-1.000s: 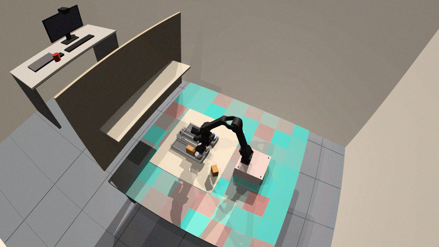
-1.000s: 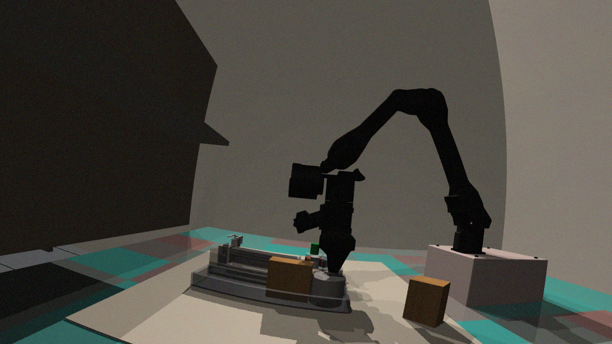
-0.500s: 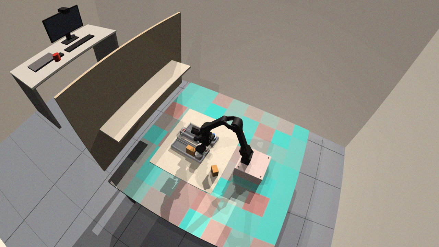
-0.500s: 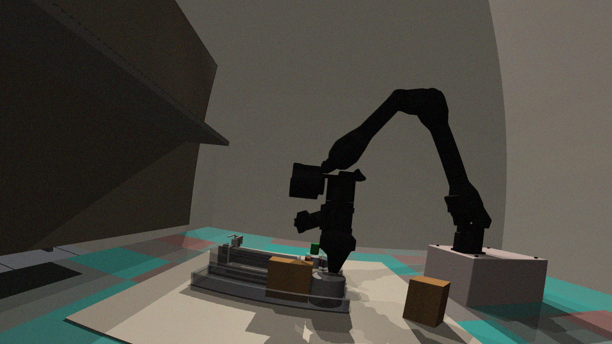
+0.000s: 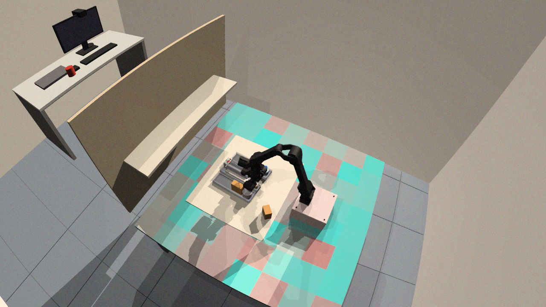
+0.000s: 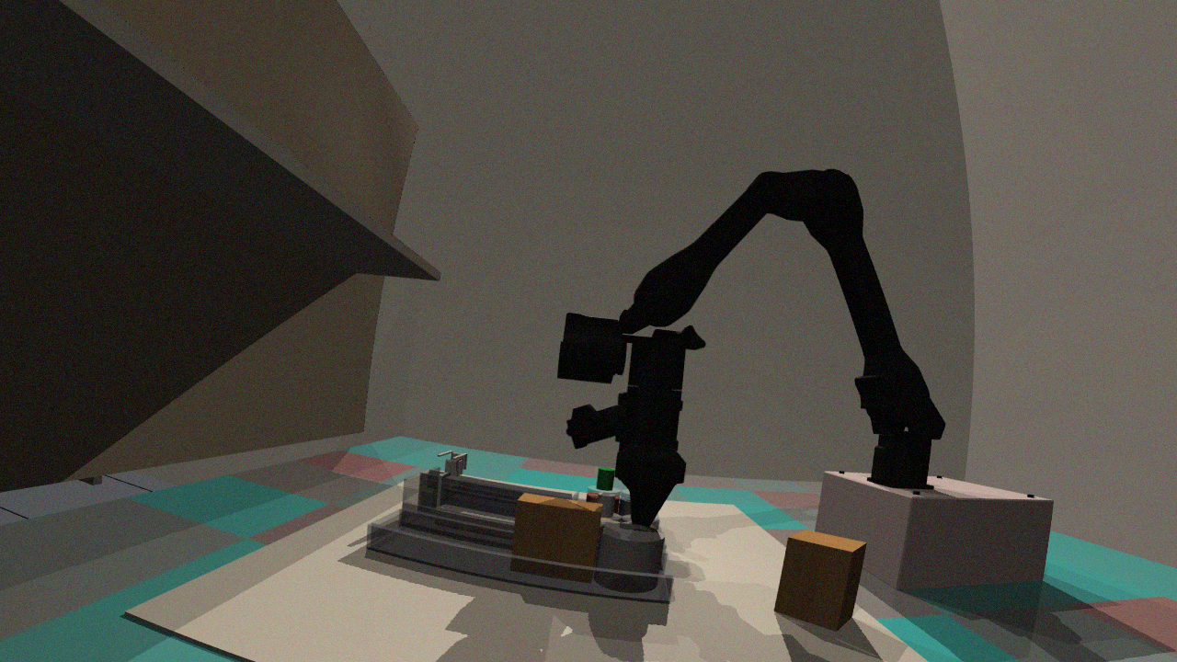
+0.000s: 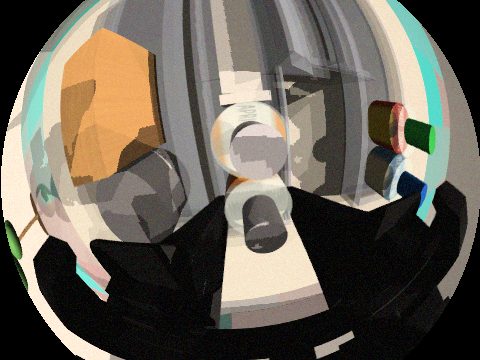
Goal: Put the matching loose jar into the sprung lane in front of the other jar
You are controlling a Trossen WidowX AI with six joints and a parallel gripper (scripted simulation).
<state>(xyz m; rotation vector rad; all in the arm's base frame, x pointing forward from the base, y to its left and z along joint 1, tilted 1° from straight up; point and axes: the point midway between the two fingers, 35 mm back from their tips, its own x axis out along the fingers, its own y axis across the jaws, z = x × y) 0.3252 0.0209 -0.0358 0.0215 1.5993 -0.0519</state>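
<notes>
Now: gripper tip 8 cm to the right of the grey cylinder and 1 cm short of it. Round my gripper tip: orange box (8 cm ahead, 7 cm to the left, 1 cm above); grey lane rack (14 cm ahead, 3 cm to the right, 1 cm below).
</notes>
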